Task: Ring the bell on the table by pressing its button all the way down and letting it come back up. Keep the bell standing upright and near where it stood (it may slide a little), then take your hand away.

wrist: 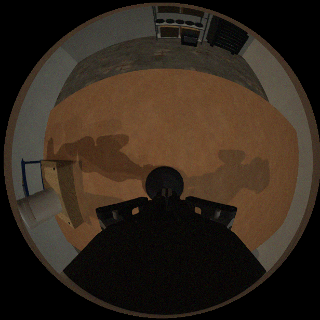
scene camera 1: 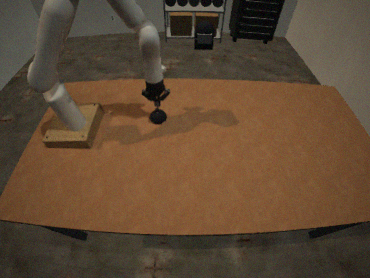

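Where they show: gripper, between the fingertips: (scene camera 1: 157, 106); arm's base, origin of its link: (scene camera 1: 77, 123).
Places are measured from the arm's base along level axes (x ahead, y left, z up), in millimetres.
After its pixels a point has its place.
The bell (scene camera 1: 158, 117) {z -31, x 362, y 139 mm} (wrist: 164, 177) is a small dark dome. It stands upright on the brown table (scene camera 1: 225, 175) {z -68, x 706, y -81 mm} (wrist: 175, 110), a little right of the arm's base in the scene view. My gripper (scene camera 1: 157, 105) {z 11, x 354, y 170 mm} (wrist: 166, 193) is shut and empty and points down. Its fingertips are right over the top of the bell, at or very close to the button. In the wrist view they overlap the lower part of the dome. The button is hidden by the fingertips, so I cannot tell whether they touch it or how far down it is.
The arm stands on a wooden base block (scene camera 1: 67, 144) {z -33, x -10, y -101 mm} (wrist: 71, 197) at the left of the table. A shelf rack (scene camera 1: 166, 22) and a black drawer cabinet (scene camera 1: 256, 20) stand on the floor beyond the table's far edge. Shadows of the arm fall on both sides of the bell.
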